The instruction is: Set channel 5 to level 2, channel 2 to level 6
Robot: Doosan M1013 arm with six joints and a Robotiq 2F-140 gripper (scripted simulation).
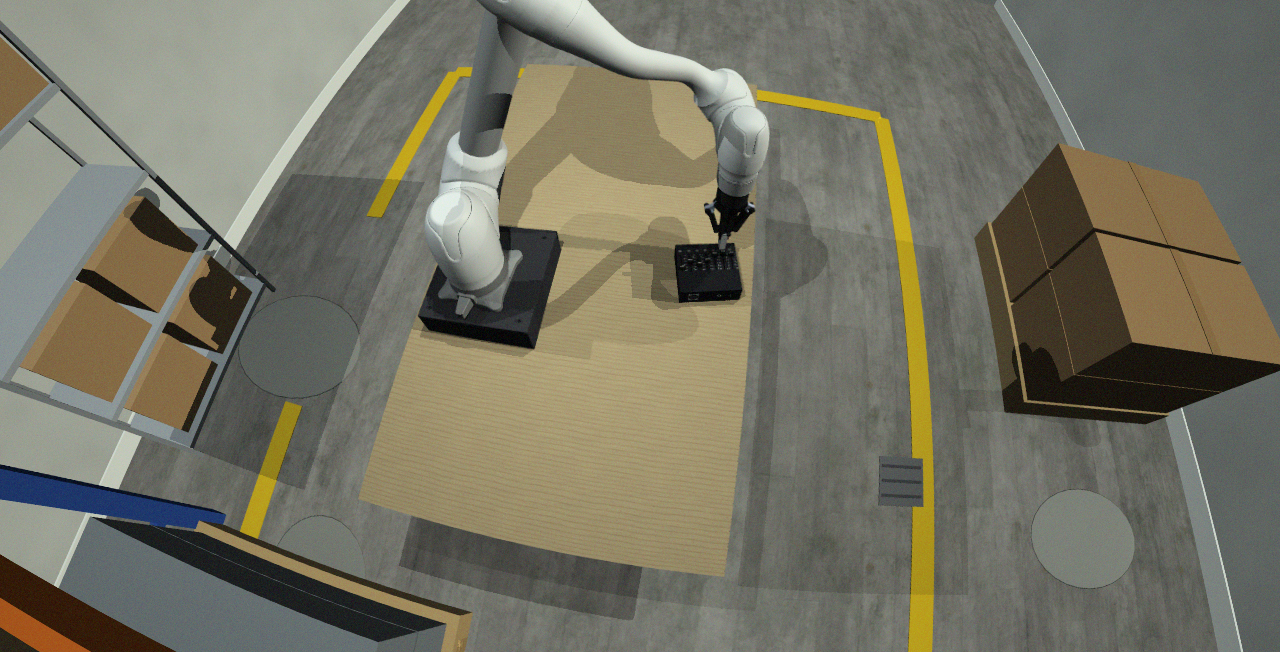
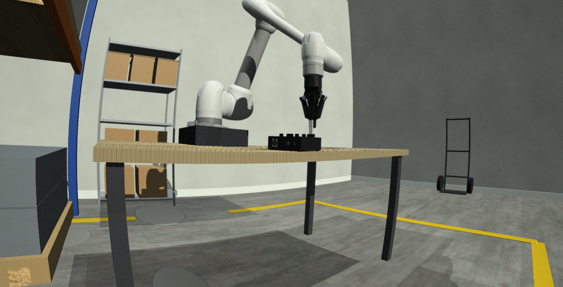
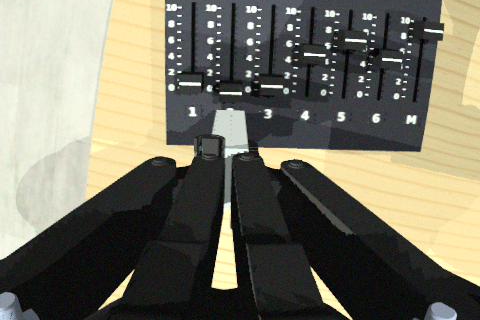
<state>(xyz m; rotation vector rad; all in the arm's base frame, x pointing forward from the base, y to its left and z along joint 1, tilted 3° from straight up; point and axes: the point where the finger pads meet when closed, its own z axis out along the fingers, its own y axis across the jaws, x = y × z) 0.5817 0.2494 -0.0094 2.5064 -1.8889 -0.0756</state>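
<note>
The channel 2 fader cap is 1 cm ahead of my hand, 2 cm to the right of it and 3 cm below it. From my hand the other things lie so: fader 1 cap 3 cm ahead, 2 cm to the right, 3 cm below; fader 3 cap 1 cm behind, 3 cm to the right, 3 cm below; fader 4 cap 3 cm behind, 6 cm to the right, 3 cm below.
</note>
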